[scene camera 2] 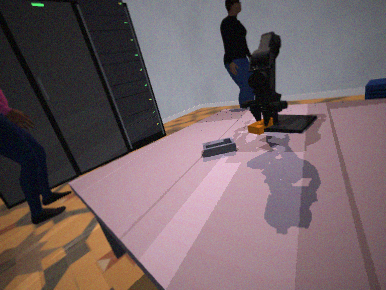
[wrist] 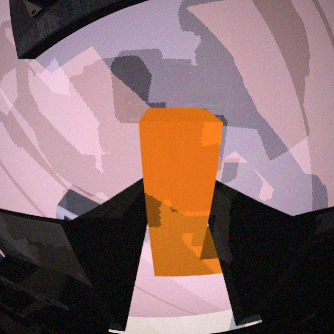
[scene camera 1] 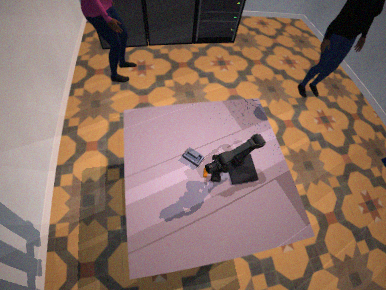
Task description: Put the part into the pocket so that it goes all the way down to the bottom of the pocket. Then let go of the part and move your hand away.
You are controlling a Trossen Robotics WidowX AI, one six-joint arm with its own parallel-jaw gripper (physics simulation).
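Pixels of known places: gripper, fingertip midpoint: (scene camera 2: 263, 125) (wrist: 176, 184); arm's base at its link origin: (scene camera 1: 235, 162).
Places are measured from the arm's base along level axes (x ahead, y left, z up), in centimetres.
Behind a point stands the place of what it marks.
The orange part (scene camera 1: 205, 173) {y 2.4, x 28.0, z 8.0 cm} (scene camera 2: 256, 128) {y 2.4, x 29.4, z 7.5 cm} (wrist: 181, 165) {y 3.7, x 19.7, z 8.2 cm} is a long block held between the fingers. Its long face shows in the wrist view, and the finger on the right hides some of its side. My gripper (scene camera 1: 208, 172) {y 2.5, x 21.8, z 6.0 cm} (scene camera 2: 264, 121) {y 2.5, x 21.8, z 6.0 cm} (wrist: 176, 184) {y 2.5, x 21.8, z 6.0 cm} is shut on it, pointing down, low near the table; the exact gap beneath the part is hard to tell. The grey block with the pocket (scene camera 1: 187, 157) {y -16.1, x 34.3, z 1.1 cm} (scene camera 2: 220, 151) {y -13.3, x 32.9, z -1.1 cm} lies flat on the table, apart from the part. A corner of this grey block (wrist: 77, 202) {y -11.5, x 23.2, z -0.7 cm} shows beside the left finger in the wrist view.
The pink table top (scene camera 1: 160, 240) {y 32.7, x 70.9, z -2.3 cm} (scene camera 2: 200, 240) {y 3.4, x 75.4, z -2.4 cm} carries shadows of the arm. The arm's dark base plate (scene camera 1: 245, 172) {y 9.7, x -4.1, z -0.6 cm} (scene camera 2: 300, 123) {y 12.9, x 0.8, z -0.9 cm} lies behind the gripper. Two people stand on the floor beyond the table, near dark cabinets (scene camera 1: 170, 22) (scene camera 2: 55, 90).
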